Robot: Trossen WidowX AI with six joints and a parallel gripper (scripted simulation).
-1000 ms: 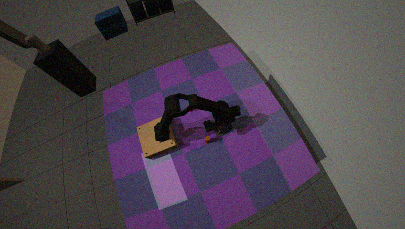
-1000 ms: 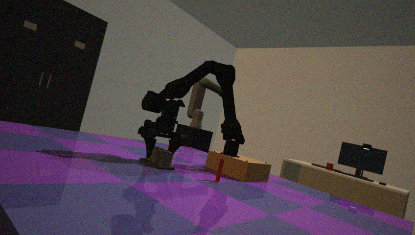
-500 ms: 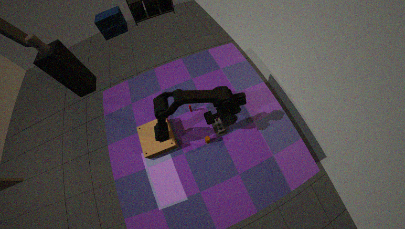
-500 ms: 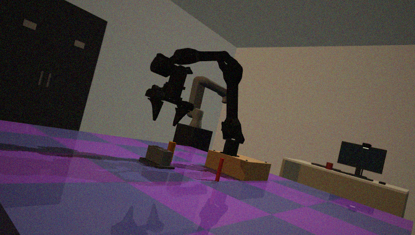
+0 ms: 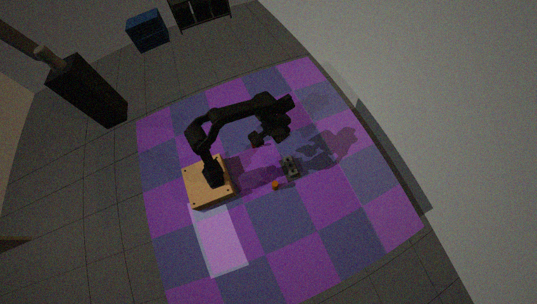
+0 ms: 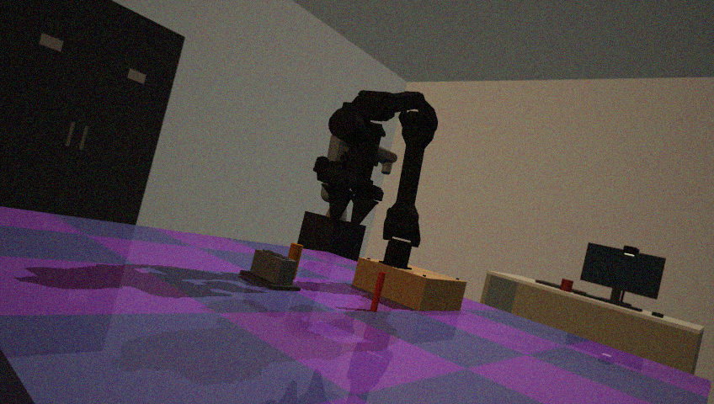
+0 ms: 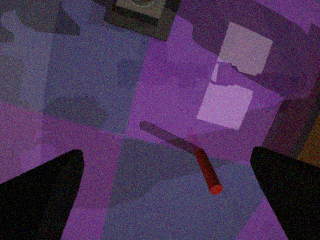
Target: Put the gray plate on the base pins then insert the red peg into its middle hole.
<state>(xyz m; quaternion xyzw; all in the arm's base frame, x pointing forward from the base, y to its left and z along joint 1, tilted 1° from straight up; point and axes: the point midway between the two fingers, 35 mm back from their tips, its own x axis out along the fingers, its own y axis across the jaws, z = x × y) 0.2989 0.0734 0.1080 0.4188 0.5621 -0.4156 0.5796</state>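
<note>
Now: the red peg 8 cm behind my gripper tip, 6 cm to the left of it and 11 cm below it. From my gripper tip the other things lie so: base (5 cm ahead, 12 cm to the right, 14 cm below); gray plate (5 cm ahead, 12 cm to the right, 10 cm below); orange peg (6 cm behind, 18 cm to the right, 11 cm below).
</note>
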